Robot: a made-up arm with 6 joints.
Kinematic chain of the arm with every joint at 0, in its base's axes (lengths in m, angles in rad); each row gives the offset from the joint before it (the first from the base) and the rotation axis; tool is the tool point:
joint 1: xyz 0 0 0.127 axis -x
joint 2: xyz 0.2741 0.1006 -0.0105 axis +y
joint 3: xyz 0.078 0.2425 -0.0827 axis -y
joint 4: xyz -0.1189 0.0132 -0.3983 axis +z
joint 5: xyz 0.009 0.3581 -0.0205 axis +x
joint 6: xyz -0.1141 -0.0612 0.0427 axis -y
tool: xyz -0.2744 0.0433 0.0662
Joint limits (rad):
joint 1: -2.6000..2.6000
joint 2: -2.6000..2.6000
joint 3: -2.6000..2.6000
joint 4: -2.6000..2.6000
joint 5: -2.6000..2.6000
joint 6: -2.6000..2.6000
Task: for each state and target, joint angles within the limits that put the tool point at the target. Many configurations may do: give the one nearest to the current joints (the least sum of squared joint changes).
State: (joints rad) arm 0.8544 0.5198 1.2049 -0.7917 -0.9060 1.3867
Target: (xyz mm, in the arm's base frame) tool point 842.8 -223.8 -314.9
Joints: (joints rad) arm 1.4707 0.2381 1.4443 -1.2739 -0.9486 2.1392
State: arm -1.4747 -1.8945 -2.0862 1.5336 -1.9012 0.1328
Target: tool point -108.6 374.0 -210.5
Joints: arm -0.9844 -2.1396 -1.8597 1.6999 -2.0049 -0.1145
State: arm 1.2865 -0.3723 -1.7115 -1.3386 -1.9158 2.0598
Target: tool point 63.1 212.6 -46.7
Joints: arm 0.9250 -0.0479 -2.2511 -1.8171 -1.9622 2.3730
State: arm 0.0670 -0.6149 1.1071 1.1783 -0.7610 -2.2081
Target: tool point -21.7 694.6 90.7
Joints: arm -0.6628 -0.0923 0.3969 1.2825 -0.3008 -1.9183
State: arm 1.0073 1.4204 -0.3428 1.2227 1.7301 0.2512
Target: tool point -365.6 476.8 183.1
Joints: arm 0.9046 1.2931 -0.0247 0.9843 1.7170 0.4631
